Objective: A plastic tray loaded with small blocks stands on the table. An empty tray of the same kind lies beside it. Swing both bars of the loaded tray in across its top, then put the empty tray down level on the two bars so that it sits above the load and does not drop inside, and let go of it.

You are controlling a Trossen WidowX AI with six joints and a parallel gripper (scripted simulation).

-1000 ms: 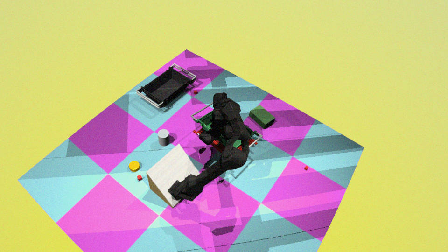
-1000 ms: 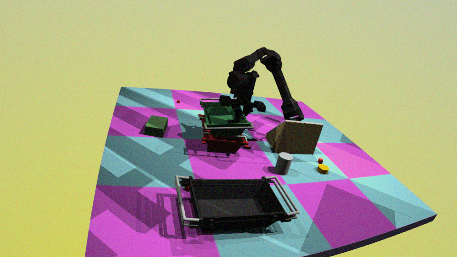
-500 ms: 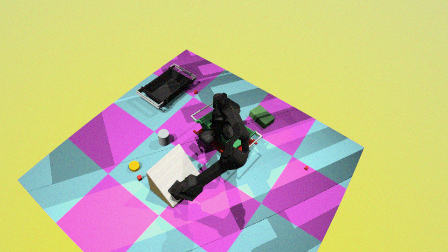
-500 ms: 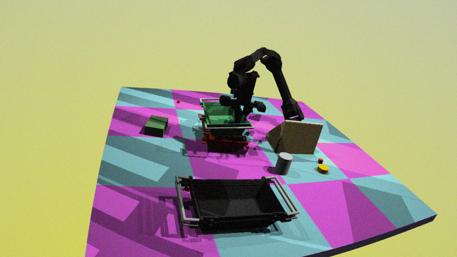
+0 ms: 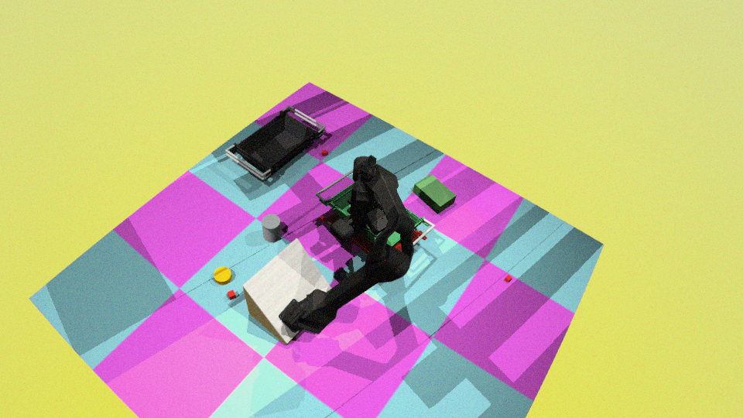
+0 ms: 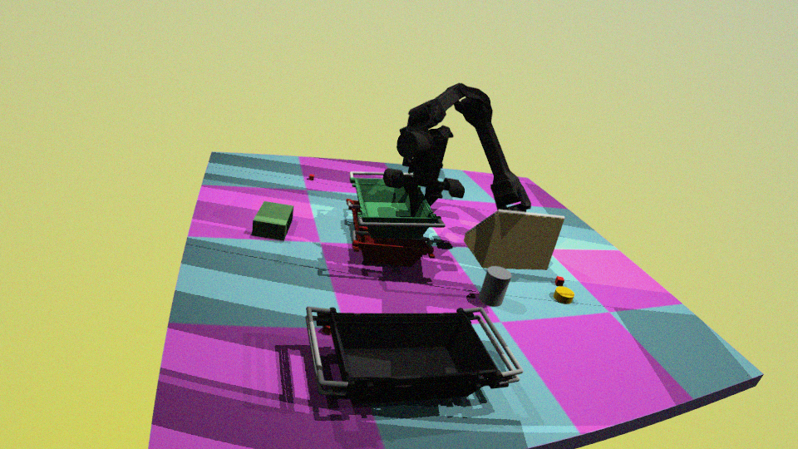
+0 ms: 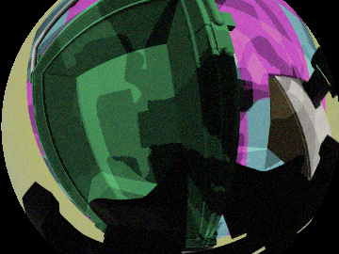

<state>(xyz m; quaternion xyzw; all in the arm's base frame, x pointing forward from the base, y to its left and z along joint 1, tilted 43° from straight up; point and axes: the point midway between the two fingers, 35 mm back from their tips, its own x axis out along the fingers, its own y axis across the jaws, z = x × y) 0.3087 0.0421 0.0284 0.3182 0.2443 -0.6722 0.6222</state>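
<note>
The green tray is 7 cm ahead of my gripper tip, 3 cm above it and 1 cm to the right of it. Round my gripper tip: green block: 33 cm ahead, 8 cm to the right, 7 cm below; then grey cylinder: 23 cm to the left, 12 cm behind, 5 cm below; then yellow disc: 32 cm behind, 24 cm to the left, 8 cm below.
</note>
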